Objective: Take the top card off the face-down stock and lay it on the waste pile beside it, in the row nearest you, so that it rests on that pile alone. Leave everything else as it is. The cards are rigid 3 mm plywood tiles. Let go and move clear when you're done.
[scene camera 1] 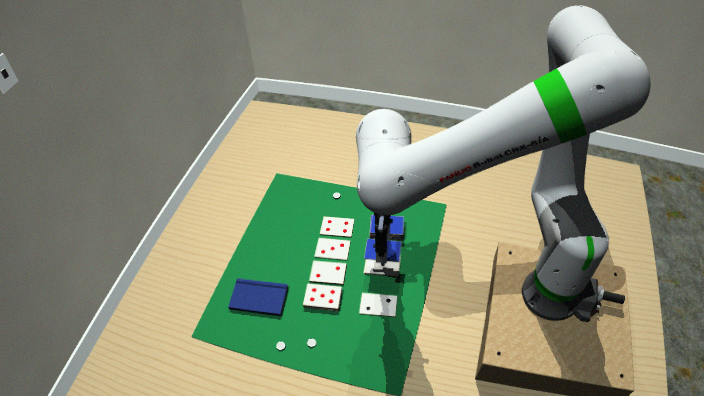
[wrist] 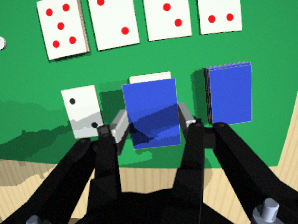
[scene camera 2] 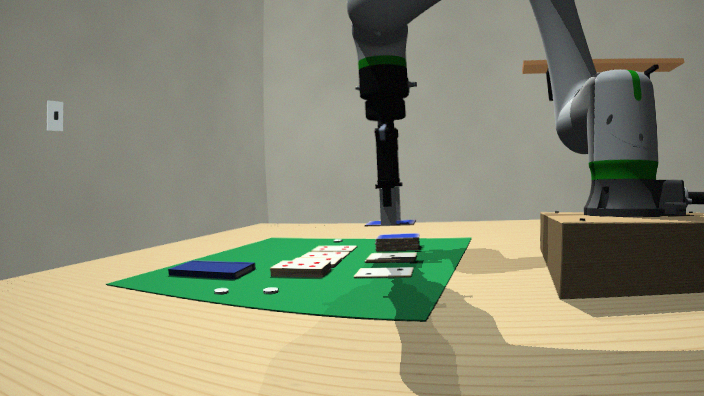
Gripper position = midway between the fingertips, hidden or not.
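Scene camera 2 gives me my gripper [scene camera 2: 391,223] and a green mat [scene camera 2: 337,294]. I can see the mat from scene camera 1 as well [scene camera 1: 279,244]. And in the wrist view there's my gripper again [wrist: 153,116], along with the green mat [wrist: 43,134].
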